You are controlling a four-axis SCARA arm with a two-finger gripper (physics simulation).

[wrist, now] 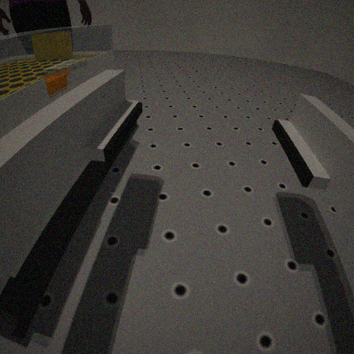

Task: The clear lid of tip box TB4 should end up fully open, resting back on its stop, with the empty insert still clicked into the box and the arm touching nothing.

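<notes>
Tip box TB4 is at the upper left in the wrist view, partly cut off by the frame and partly hidden by the left finger. Its yellow insert (pixel 22 75) with dark round holes lies level inside. Clear walls (pixel 95 41) rise around and behind the insert. I cannot tell surely which part is the lid or how far it is tilted. An orange tab (pixel 56 81) and a yellow block (pixel 52 46) show on it. My gripper (pixel 210 98) is shut as far as it goes, with a gap between its fingers and nothing held. Its left finger is beside the box; contact cannot be told.
A grey table top (pixel 220 210) with a grid of small dark holes lies below the fingers, which cast dark shadows on it. Its far edge curves across the upper part of the view. A person (pixel 41 20) in dark trousers stands beyond the box.
</notes>
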